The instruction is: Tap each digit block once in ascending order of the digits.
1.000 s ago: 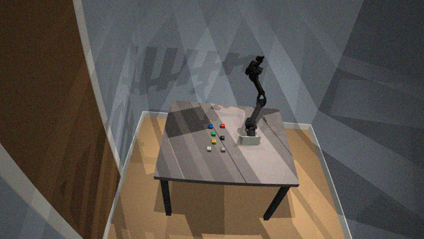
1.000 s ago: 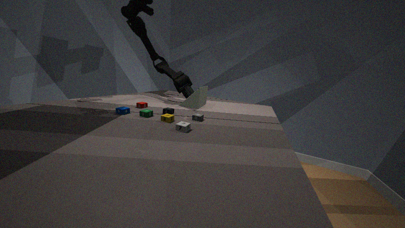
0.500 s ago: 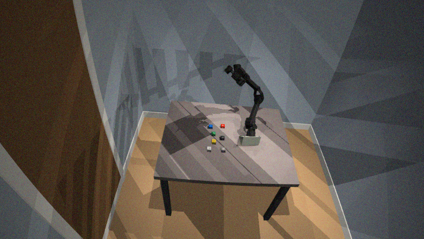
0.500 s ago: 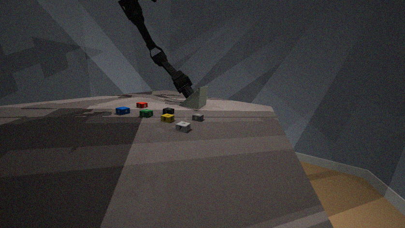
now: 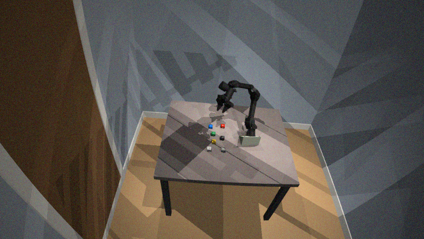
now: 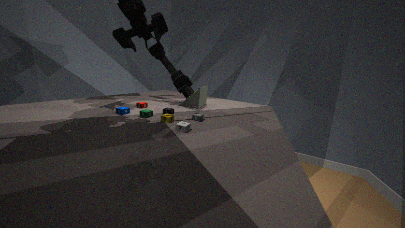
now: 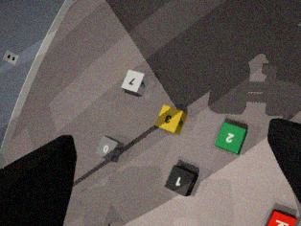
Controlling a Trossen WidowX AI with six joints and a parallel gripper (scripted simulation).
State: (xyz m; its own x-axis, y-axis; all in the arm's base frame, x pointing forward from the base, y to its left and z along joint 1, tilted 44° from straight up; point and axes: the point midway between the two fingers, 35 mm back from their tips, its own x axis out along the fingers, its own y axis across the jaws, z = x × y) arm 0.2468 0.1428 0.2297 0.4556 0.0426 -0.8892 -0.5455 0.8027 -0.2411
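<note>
My gripper tip is 6 cm past the grey block, 19 cm to the right of it and 23 cm above it. Also, from my gripper tip: green block (3 cm ahead, 2 cm to the left, 23 cm below); then black block (5 cm behind, 6 cm to the left, 23 cm below); then blue block (6 cm ahead, 6 cm to the right, 23 cm below).
</note>
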